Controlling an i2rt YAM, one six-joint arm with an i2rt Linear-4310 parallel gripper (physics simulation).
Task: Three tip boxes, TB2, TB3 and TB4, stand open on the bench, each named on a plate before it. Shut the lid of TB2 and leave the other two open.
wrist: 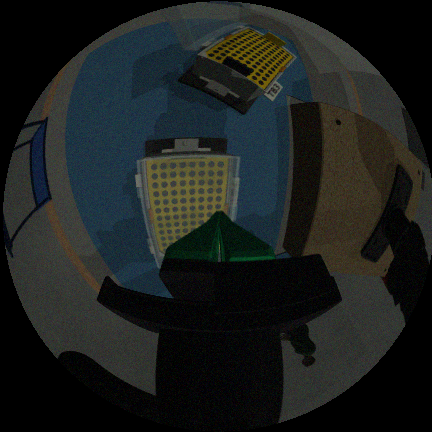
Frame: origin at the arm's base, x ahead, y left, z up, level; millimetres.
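Seen in the pictures: gripper, fingertip midpoint: [218, 216]; arm's base, origin of the base link: [390, 217].
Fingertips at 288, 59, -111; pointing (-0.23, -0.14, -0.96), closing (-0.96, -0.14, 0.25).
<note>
Offsets run from my fingertips to a thing's top centre, as dx, dy, dz. Level surfaces: height alone.
A tip box @(+14, +7, -5) [186, 185] with a yellow rack stands in the middle of the wrist view. Its rack looks pale, as if seen through a clear lid lying over it. Its name plate cannot be read, and its near end is partly hidden by the gripper. My gripper [218, 216] is shut and empty, with its green fingertips together over the near right part of this box; whether they touch it I cannot tell. Box TB3 @(-21, -207, -8) [255, 55] stands farther off at the top, turned at an angle, its rack bright yellow and a clear lid faintly visible raised behind it. No plate reading TB2 or TB4 shows.
The boxes stand on a blue mat @(dz -82) [100, 165]. A brown block or panel [345, 200] with a dark side and a black bar [387, 215] stands at the right. A blue frame [40, 165] is at the far left.
</note>
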